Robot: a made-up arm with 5 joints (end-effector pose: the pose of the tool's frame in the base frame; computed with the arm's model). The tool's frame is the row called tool. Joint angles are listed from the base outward.
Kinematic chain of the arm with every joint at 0, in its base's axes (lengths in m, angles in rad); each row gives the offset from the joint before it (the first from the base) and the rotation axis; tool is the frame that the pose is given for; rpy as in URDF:
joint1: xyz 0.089 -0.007 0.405 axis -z
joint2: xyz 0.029 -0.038 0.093 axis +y
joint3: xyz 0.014 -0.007 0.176 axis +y
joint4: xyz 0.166 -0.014 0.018 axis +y
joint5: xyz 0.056 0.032 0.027 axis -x
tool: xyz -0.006 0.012 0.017 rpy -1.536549 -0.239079 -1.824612
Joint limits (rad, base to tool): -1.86..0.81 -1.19..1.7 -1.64..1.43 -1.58..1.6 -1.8..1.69
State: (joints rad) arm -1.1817 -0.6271 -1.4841 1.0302 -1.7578
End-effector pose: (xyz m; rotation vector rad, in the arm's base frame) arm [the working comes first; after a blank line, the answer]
Working (the frame after each row of the table, in the pose's form):
after joint1: 0.0890 -0.0070 0.4050 0.0000 0.0000 1.1817
after joint2: 0.1352 0.0054 0.4980 0.3699 -0.5515 1.1409
after joint3: 0.1068 -0.0823 0.6487 1.2211 -1.8204 0.6914
after joint4: 0.0815 -0.1809 0.7818 0.6355 -0.9475 1.0591
after joint5: 0.0528 -0.1664 0.8439 2.0079 0.2614 1.7405

0.0664 -0.1833 0.8427 -0.4612 0.6247 1.0748
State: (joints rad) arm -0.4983 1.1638 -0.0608 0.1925 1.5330
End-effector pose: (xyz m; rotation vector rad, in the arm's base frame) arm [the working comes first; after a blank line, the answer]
Working (the frame after each row of the table, in the pose's form):
after joint1: 0.0890 -0.0070 0.4050 0.0000 0.0000 0.4983
after joint2: 0.1326 -0.0265 0.4980 -0.2897 1.1385 0.4403
after joint3: 0.2828 0.0472 0.5548 -0.2746 1.0791 0.4463
after joint4: 0.3694 0.0784 0.4148 -0.3224 1.2670 0.4260
after joint5: 0.3903 0.1262 0.3682 -1.5879 0.7032 1.3510

0.3709 0.1355 0.3709 -2.7608 -1.0191 -0.7723
